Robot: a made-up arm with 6 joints. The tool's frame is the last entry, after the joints.
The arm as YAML. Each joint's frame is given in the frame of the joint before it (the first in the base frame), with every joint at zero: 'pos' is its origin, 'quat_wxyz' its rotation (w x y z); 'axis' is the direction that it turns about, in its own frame. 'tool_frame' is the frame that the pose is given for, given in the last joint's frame.
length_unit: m
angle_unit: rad
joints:
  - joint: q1
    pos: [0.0, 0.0, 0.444]
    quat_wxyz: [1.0, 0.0, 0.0, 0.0]
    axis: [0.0, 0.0, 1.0]
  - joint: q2
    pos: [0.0, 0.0, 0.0]
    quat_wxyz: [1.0, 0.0, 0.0, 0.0]
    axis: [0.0, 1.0, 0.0]
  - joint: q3
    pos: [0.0, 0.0, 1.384]
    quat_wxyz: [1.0, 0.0, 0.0, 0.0]
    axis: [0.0, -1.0, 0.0]
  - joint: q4
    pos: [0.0, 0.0, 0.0]
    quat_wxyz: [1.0, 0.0, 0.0, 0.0]
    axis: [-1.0, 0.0, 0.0]
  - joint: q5
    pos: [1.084, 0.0, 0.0]
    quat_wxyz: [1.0, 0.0, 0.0, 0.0]
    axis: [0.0, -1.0, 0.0]
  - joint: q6
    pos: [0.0, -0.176, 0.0]
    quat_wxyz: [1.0, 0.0, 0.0, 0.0]
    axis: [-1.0, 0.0, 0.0]
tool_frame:
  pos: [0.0, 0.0, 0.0]
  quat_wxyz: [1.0, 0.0, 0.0, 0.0]
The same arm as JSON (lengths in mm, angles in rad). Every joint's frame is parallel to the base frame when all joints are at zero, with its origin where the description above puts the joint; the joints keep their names.
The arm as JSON. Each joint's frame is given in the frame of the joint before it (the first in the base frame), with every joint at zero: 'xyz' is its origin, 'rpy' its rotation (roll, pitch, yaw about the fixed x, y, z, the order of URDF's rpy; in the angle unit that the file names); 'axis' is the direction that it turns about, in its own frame. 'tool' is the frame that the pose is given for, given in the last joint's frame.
{
  "units": {
    "length": "mm",
    "angle": "rad"
  },
  "joints": [
    {
      "name": "q1",
      "type": "revolute",
      "origin": {
        "xyz": [
          0.0,
          0.0,
          444.0
        ],
        "rpy": [
          0.0,
          0.0,
          0.0
        ]
      },
      "axis": [
        0.0,
        0.0,
        1.0
      ]
    },
    {
      "name": "q2",
      "type": "revolute",
      "origin": {
        "xyz": [
          0.0,
          0.0,
          0.0
        ],
        "rpy": [
          0.0,
          0.0,
          0.0
        ]
      },
      "axis": [
        0.0,
        1.0,
        0.0
      ]
    },
    {
      "name": "q3",
      "type": "revolute",
      "origin": {
        "xyz": [
          0.0,
          0.0,
          1384.0
        ],
        "rpy": [
          0.0,
          0.0,
          0.0
        ]
      },
      "axis": [
        0.0,
        -1.0,
        0.0
      ]
    },
    {
      "name": "q4",
      "type": "revolute",
      "origin": {
        "xyz": [
          0.0,
          0.0,
          0.0
        ],
        "rpy": [
          0.0,
          0.0,
          0.0
        ]
      },
      "axis": [
        -1.0,
        0.0,
        0.0
      ]
    },
    {
      "name": "q5",
      "type": "revolute",
      "origin": {
        "xyz": [
          1084.0,
          0.0,
          0.0
        ],
        "rpy": [
          0.0,
          0.0,
          0.0
        ]
      },
      "axis": [
        0.0,
        -1.0,
        0.0
      ]
    },
    {
      "name": "q6",
      "type": "revolute",
      "origin": {
        "xyz": [
          0.0,
          -176.0,
          0.0
        ],
        "rpy": [
          0.0,
          0.0,
          0.0
        ]
      },
      "axis": [
        -1.0,
        0.0,
        0.0
      ]
    }
  ],
  "tool": {
    "origin": {
      "xyz": [
        0.0,
        0.0,
        0.0
      ],
      "rpy": [
        0.0,
        0.0,
        0.0
      ]
    }
  }
}

